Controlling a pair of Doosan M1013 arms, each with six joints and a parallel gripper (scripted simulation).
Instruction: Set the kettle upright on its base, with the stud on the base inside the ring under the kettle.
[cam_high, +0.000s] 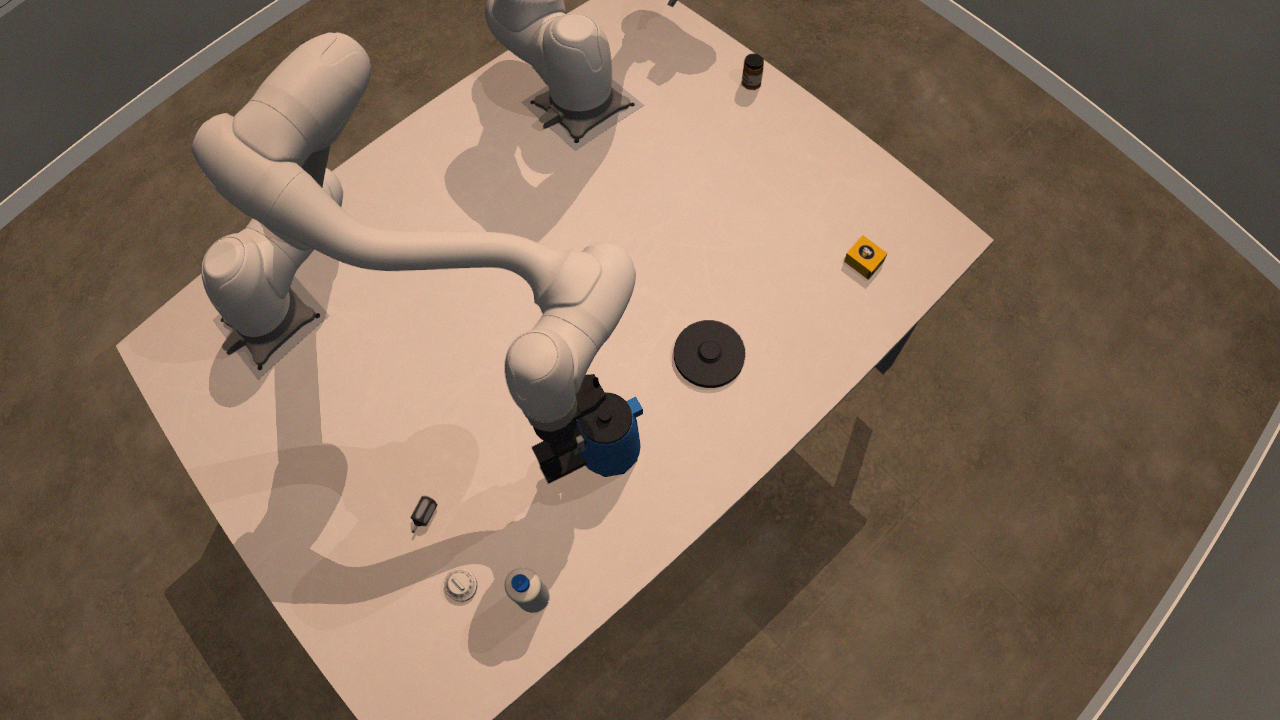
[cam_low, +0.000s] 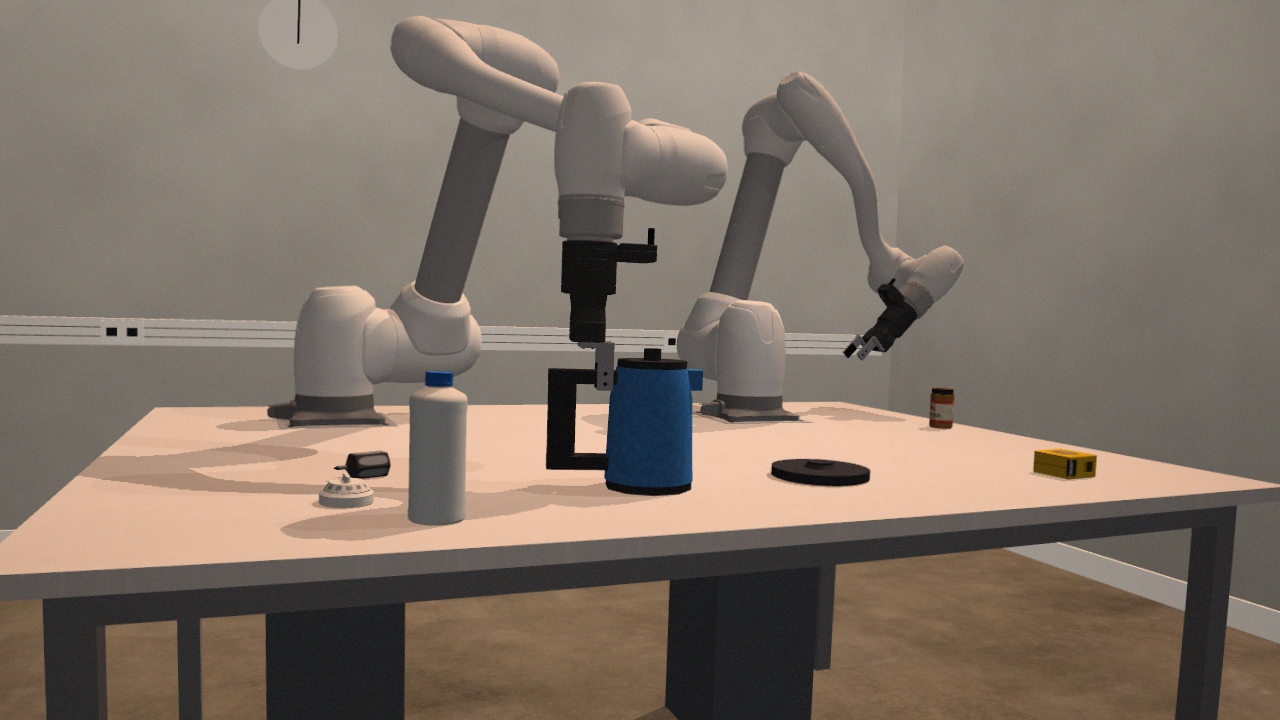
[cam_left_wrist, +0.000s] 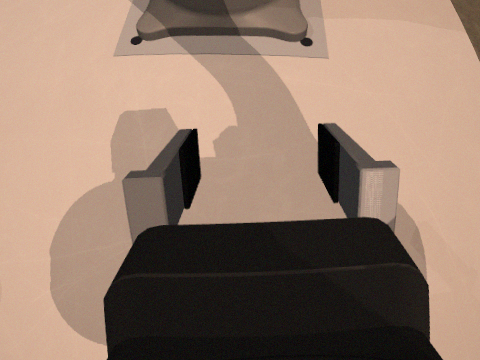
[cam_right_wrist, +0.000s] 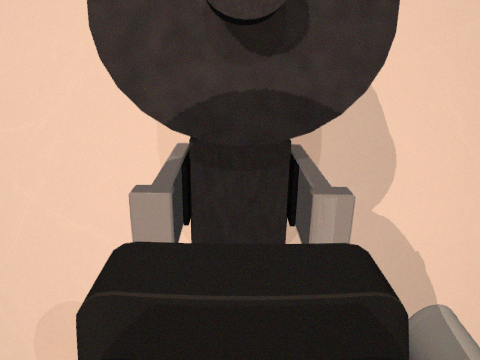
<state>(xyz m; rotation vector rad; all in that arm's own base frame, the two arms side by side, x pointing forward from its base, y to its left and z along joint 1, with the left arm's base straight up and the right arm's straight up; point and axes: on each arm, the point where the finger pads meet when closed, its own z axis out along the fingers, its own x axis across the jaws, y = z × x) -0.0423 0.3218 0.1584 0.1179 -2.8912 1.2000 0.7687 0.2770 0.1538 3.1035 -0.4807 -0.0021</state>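
Now: right hand 10 mm short of the blue kettle, 30 mm to the right of it and 60 mm above it. Also, from my right hand: round black base: 10 mm behind, 350 mm to the left, 140 mm below; then white timer: 50 mm ahead, 340 mm to the right, 140 mm below; then small dark tool: 110 mm behind, 320 mm to the right, 140 mm below.
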